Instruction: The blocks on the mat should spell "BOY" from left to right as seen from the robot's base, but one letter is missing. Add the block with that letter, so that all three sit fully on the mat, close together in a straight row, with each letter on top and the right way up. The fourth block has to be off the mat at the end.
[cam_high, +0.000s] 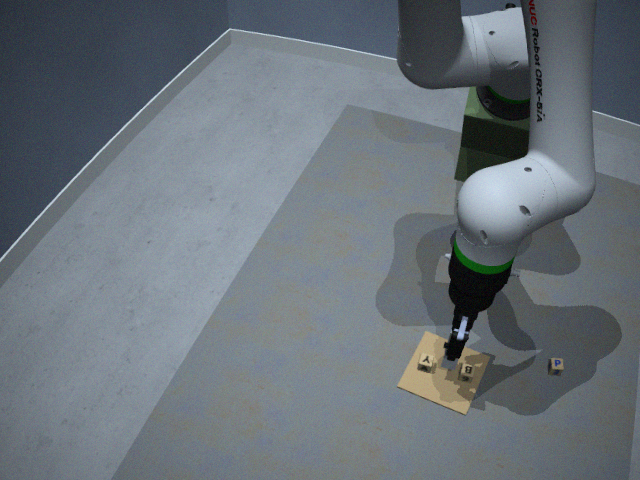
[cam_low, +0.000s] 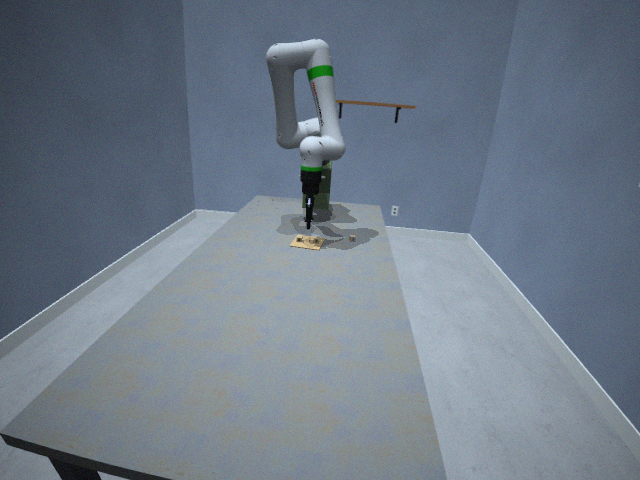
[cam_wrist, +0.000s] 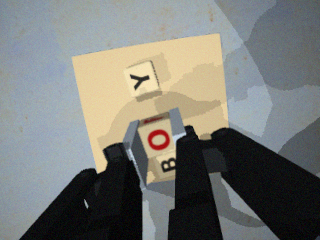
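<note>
Now: the tan mat 7 cm below my hand.
</note>
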